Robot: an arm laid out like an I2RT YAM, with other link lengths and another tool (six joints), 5 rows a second.
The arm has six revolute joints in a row. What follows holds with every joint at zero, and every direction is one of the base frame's.
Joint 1 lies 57.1 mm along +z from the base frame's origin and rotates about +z.
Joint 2 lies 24.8 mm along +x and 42 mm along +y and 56.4 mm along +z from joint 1 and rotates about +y.
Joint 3 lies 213.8 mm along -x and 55.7 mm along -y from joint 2 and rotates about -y.
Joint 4 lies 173.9 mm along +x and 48.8 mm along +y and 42.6 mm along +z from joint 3 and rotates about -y.
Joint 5 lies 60.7 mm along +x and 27.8 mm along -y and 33.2 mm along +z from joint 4 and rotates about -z.
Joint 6 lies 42 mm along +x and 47.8 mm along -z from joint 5 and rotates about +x.
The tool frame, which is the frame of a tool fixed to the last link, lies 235 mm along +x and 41 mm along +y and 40 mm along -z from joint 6; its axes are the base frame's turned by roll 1.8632, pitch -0.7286 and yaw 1.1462 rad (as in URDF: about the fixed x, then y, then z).
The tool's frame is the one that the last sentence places.
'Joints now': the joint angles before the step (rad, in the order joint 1, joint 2, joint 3, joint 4, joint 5, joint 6). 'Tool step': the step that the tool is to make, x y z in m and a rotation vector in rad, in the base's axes. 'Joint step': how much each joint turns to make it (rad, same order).
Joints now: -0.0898, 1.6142, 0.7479, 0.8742, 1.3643, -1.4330
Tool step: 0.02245, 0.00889, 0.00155, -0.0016, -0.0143, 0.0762
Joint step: 0.0343, -0.0003, 0.0004, 0.0134, -0.0419, 0.0003
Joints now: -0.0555, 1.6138, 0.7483, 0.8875, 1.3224, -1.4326
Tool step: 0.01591, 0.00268, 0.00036, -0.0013, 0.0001, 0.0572
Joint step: 0.0046, 0.0001, -0.0001, 0.0006, -0.0527, -0.0005
